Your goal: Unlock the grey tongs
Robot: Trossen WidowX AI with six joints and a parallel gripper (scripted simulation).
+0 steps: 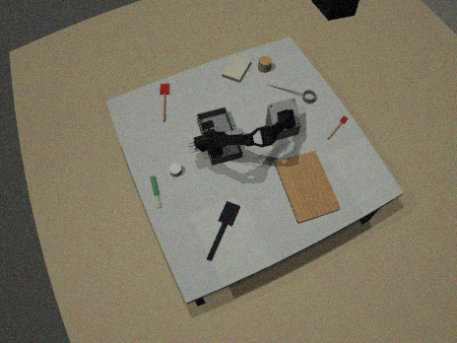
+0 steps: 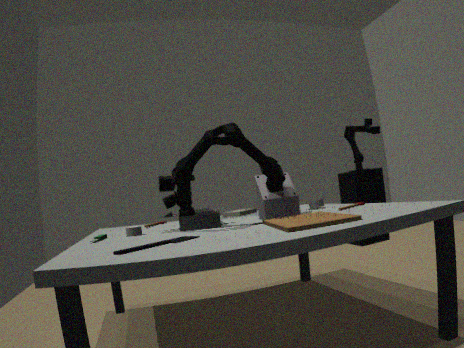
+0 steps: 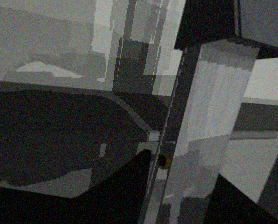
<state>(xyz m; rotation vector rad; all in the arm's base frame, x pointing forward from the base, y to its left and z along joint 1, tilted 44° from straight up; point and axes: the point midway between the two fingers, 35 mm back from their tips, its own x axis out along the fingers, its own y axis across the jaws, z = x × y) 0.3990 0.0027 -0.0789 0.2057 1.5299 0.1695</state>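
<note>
My gripper tip is 6 cm past the roasting tin, 1 cm to the left of it and 1 cm above it. Round my gripper tip: white puck (23 cm ahead, 10 cm to the left, 2 cm below); then red spatula (39 cm to the right, 14 cm ahead, 3 cm below); then black spatula (48 cm to the left, 11 cm ahead, 3 cm below).
</note>
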